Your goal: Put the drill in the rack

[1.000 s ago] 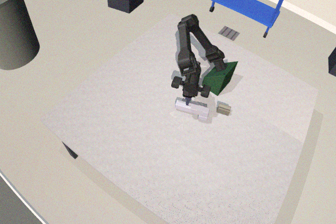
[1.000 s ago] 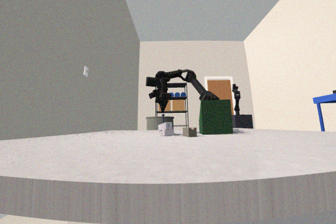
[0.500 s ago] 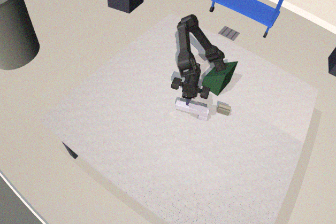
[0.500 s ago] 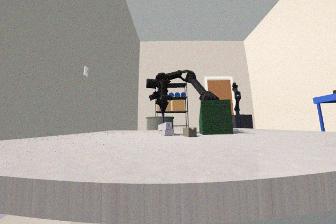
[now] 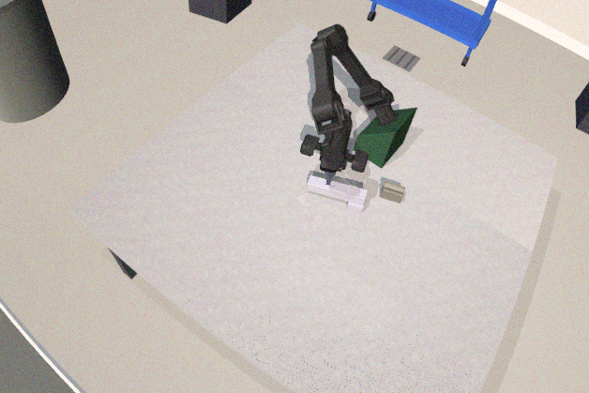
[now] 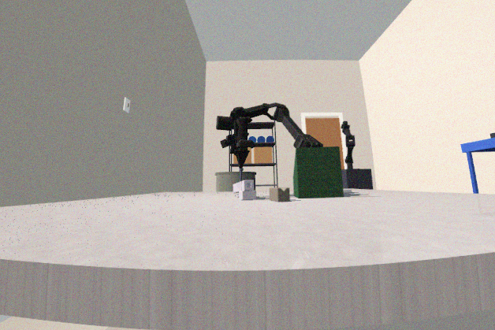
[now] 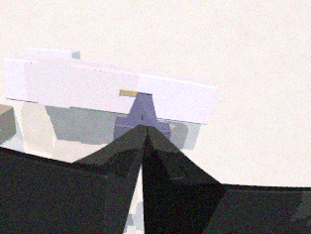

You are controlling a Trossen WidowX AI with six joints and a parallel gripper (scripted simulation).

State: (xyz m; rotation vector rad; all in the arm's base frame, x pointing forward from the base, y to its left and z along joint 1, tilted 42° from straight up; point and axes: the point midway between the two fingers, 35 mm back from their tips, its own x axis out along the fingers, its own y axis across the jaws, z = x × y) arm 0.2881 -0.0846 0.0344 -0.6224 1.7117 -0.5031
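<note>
The key lies 3 cm below my gripper tip. From my gripper tip the other things lie so: drill: 7 cm below, 6 cm to the left, 1 cm behind; housing: 8 cm below, 4 cm to the left; rack: 19 cm to the left, 10 cm below, 10 cm behind.
</note>
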